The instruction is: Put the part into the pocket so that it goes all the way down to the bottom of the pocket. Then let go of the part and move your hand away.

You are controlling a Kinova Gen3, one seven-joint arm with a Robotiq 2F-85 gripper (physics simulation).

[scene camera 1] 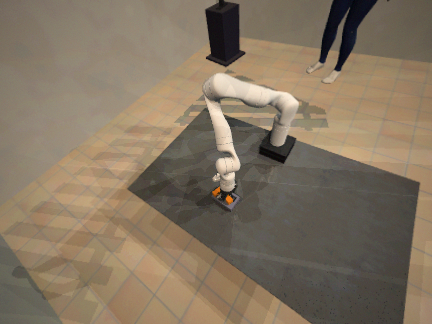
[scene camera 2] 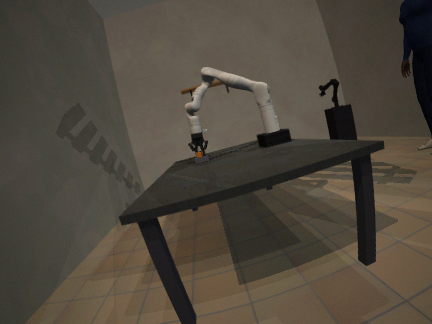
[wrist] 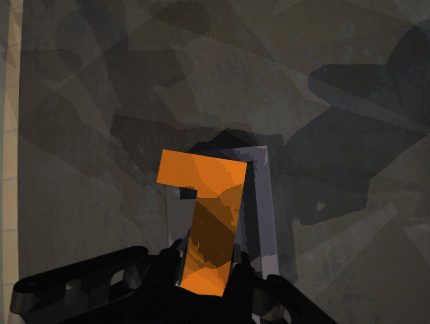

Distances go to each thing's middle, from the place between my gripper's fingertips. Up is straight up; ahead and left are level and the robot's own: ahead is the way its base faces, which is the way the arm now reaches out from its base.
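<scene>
With the orange L-shaped part point(wrist: 219, 182), I find it 20 mm above my hand and 20 mm to the right of it. The grey pocket block point(wrist: 255, 232) is also 20 mm to the right of my hand, but it sits 20 mm below it and 10 mm behind it.
</scene>
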